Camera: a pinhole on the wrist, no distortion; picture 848 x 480 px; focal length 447.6 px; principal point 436.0 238.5 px. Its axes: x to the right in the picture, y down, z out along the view. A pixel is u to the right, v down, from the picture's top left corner.
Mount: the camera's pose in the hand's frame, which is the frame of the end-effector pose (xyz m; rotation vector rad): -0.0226 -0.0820 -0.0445 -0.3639 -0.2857 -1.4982
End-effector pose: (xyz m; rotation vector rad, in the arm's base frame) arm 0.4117 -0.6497 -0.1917 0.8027 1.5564 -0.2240
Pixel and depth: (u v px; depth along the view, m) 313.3 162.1 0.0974
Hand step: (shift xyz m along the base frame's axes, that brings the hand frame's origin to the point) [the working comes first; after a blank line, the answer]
In the camera's frame: -0.0267 -0.0166 0.0974

0.0143 -0.0469 0.0226
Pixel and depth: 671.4 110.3 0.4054
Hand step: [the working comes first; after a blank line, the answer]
In the camera's frame: 0.2132 -0.1161 0.4054

0.2571 -0.3672 -0.0060
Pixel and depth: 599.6 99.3 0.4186
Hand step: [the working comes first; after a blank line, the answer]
In the camera's frame: 0.1530 -0.1302 0.4186

0.2832 -0.3226 0.0305
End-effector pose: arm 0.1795 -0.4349 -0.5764 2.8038 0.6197 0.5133
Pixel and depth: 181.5 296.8 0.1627
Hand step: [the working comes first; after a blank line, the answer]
In the camera's frame: -0.0925 0.0212 0.1627

0.0499 -0.0707 -0.0400
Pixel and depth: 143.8 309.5 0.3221
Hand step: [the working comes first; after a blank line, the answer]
In the camera's frame: -0.2103 0.0511 0.3221

0.1747 -0.2247 -0.0697
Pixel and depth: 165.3 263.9 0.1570
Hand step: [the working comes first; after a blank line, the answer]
In the camera's frame: -0.0950 0.0089 0.1570

0.0369 -0.0750 -0.0388
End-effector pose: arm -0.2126 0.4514 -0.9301 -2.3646 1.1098 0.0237
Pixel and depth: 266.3 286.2 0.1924
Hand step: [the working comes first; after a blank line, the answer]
In the camera's frame: -0.0729 0.0205 0.1924

-0.0249 0.0124 -0.1156
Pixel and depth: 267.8 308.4 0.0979
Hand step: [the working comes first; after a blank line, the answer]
In the camera's frame: -0.0368 0.0153 0.0979

0.0080 0.0218 -0.0202
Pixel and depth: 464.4 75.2 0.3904
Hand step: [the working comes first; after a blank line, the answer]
In the camera's frame: 0.0248 -0.1424 0.3904

-0.0675 0.2332 -0.2729
